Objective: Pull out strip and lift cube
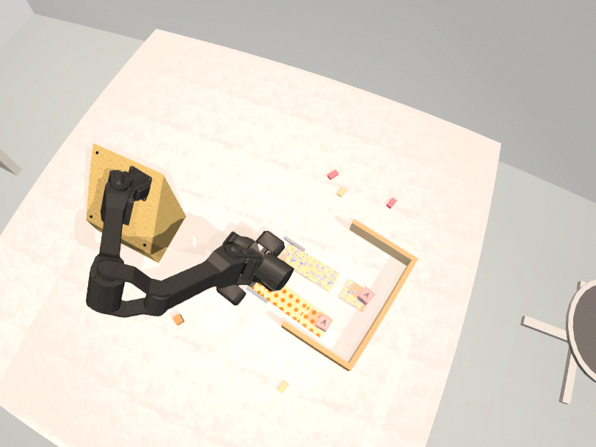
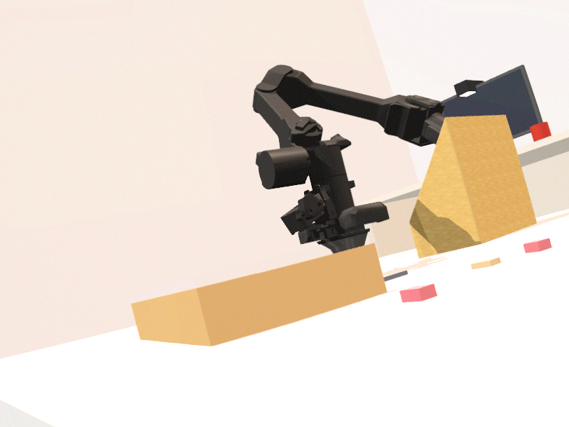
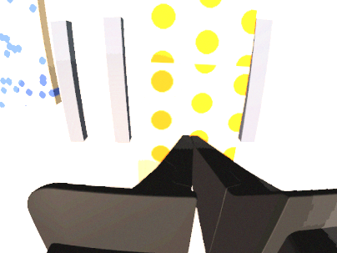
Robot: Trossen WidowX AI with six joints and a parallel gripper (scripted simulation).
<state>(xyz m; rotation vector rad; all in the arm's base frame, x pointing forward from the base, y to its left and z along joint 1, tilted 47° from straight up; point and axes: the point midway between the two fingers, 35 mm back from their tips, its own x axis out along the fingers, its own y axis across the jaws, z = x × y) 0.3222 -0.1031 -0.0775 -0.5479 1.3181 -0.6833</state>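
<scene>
Now: gripper tip 10 cm short of the orange-dotted strip and 1 cm to the left of it. Round my gripper tip: blue-speckled strip: 11 cm ahead, 9 cm to the left.
</scene>
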